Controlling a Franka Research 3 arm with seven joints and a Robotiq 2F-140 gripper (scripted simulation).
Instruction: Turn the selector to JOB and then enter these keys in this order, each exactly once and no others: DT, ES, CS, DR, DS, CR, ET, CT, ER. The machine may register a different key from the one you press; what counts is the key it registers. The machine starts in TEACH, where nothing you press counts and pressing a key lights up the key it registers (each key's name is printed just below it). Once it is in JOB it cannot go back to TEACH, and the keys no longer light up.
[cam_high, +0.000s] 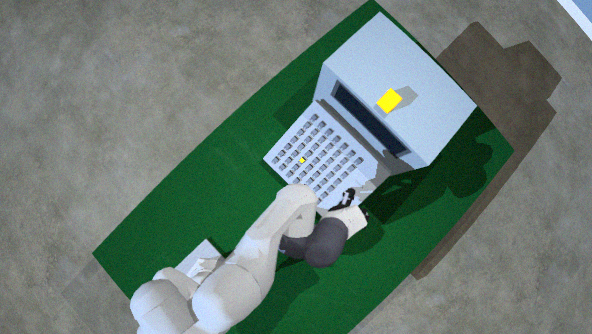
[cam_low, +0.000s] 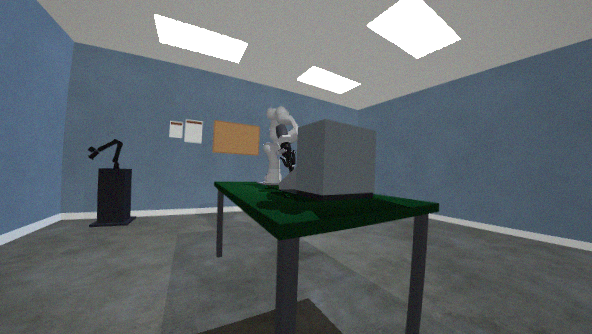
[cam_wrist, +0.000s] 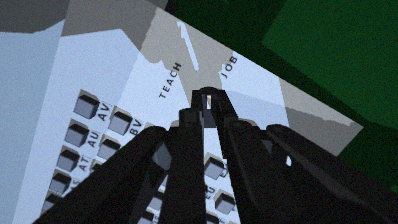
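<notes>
Right now my hand is 1 cm short of the round selector knob and 2 cm above it. The rest, counted from my hand: key 3 cm behind, 19 cm to the left, 5 cm below; then sloping keyboard 3 cm ahead, 12 cm to the left, 7 cm below.
</notes>
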